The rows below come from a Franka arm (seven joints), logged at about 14 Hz.
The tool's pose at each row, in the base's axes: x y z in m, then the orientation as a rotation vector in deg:
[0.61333 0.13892 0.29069 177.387 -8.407 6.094]
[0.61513 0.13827 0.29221 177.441 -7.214 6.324]
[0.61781 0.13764 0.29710 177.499 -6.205 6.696]
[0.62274 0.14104 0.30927 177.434 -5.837 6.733]
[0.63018 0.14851 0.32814 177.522 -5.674 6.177]
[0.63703 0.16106 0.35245 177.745 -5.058 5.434]
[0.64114 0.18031 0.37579 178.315 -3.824 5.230]
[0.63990 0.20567 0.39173 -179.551 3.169 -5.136]
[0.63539 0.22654 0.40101 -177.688 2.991 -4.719]
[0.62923 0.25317 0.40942 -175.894 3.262 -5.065]
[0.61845 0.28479 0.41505 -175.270 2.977 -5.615]
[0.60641 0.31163 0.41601 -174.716 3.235 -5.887]
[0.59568 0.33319 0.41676 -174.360 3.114 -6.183]
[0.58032 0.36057 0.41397 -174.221 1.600 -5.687]
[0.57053 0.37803 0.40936 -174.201 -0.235 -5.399]
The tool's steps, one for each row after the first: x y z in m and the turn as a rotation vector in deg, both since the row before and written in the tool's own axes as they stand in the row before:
[0.00196 0.00053 -0.00137 0.043 0.162 -0.766]
[0.00307 0.00059 -0.00466 0.067 0.250 -0.645]
[0.00560 -0.00329 -0.01191 -0.066 0.033 -0.238]
[0.00838 -0.00722 -0.01857 0.055 -0.360 -0.112]
[0.00775 -0.01205 -0.02429 0.179 -0.481 -0.404]
[0.00447 -0.01863 -0.02377 0.553 -0.142 -0.788]
[-0.00136 -0.02486 -0.01670 1.925 -0.118 -0.379]
[-0.00471 -0.02076 -0.00942 1.874 -0.268 -0.039]
[-0.00663 -0.02673 -0.00771 1.777 0.230 0.238]
[-0.01167 -0.03154 -0.00407 0.624 0.353 -0.174]
[-0.01293 -0.02644 0.00039 0.538 0.187 0.184]
[-0.01151 -0.02116 0.00043 0.354 0.192 -0.072]
[-0.01657 -0.02647 0.00425 0.204 -0.373 -0.969]
[-0.01044 -0.01677 0.00565 0.073 -0.248 -1.192]

